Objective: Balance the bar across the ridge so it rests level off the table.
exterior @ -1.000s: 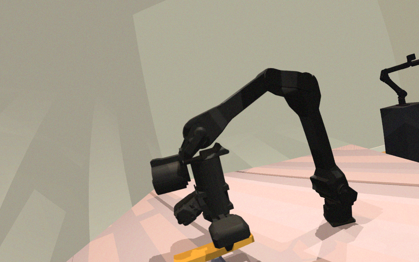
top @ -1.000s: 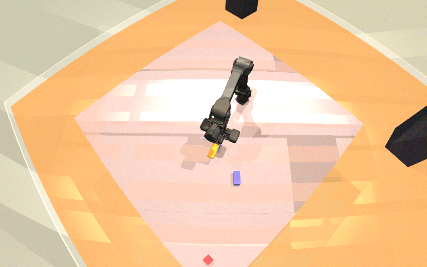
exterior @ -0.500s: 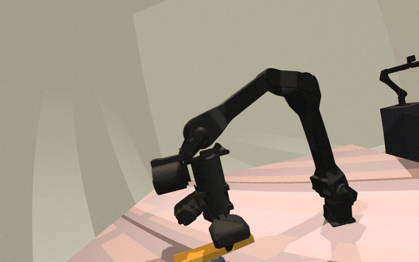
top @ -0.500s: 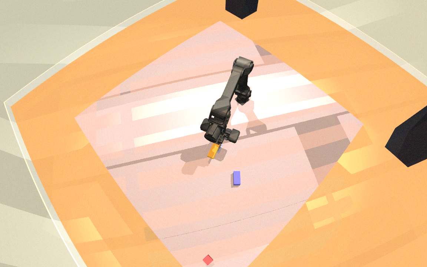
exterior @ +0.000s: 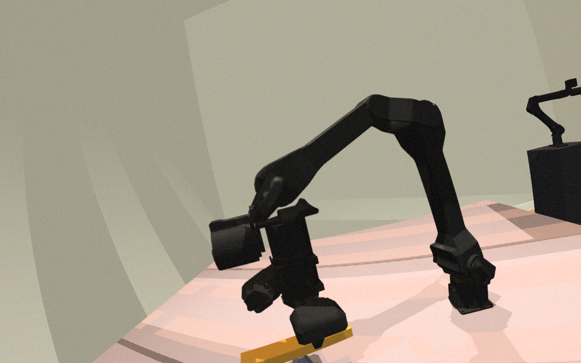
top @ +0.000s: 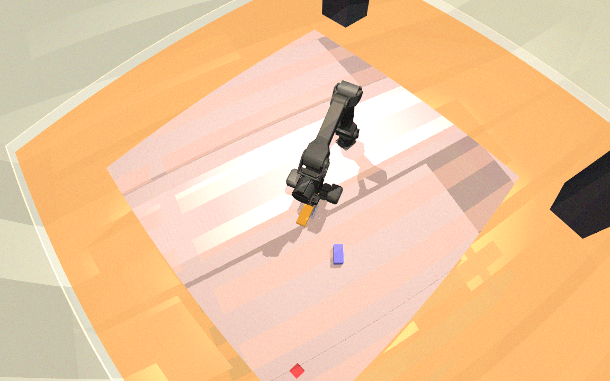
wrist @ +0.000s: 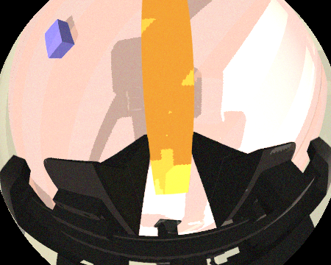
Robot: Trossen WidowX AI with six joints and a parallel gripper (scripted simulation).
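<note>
The orange bar is 30 mm ahead of my gripper tip and 10 mm to the left of it. Round my gripper tip: small red block (450 mm ahead, 390 mm to the left, 50 mm below); purple block (80 mm ahead, 200 mm to the left, 50 mm below).
</note>
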